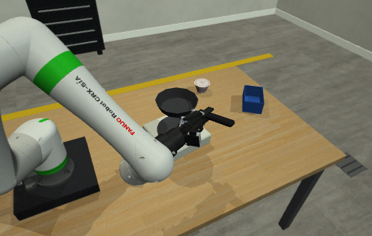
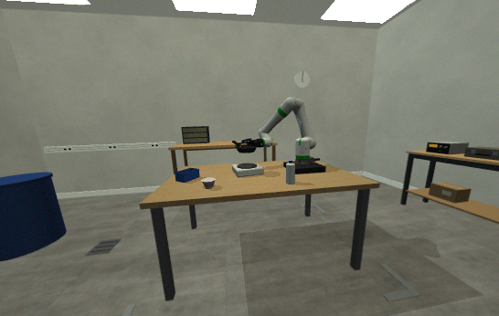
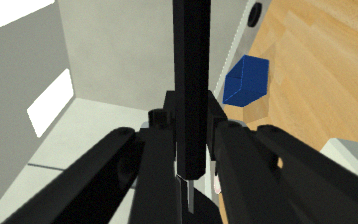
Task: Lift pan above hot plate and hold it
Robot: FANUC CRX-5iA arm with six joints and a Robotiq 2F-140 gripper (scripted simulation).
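Now: the pan 90 mm to the left of my hand, 40 mm behind it and 20 mm below it. The rest, counted from my hand: white hot plate: 210 mm below, 150 mm to the left, 80 mm behind; then cup: 460 mm to the left, 250 mm ahead, 210 mm below; then blue bin: 450 mm ahead, 230 mm below, 220 mm to the left.
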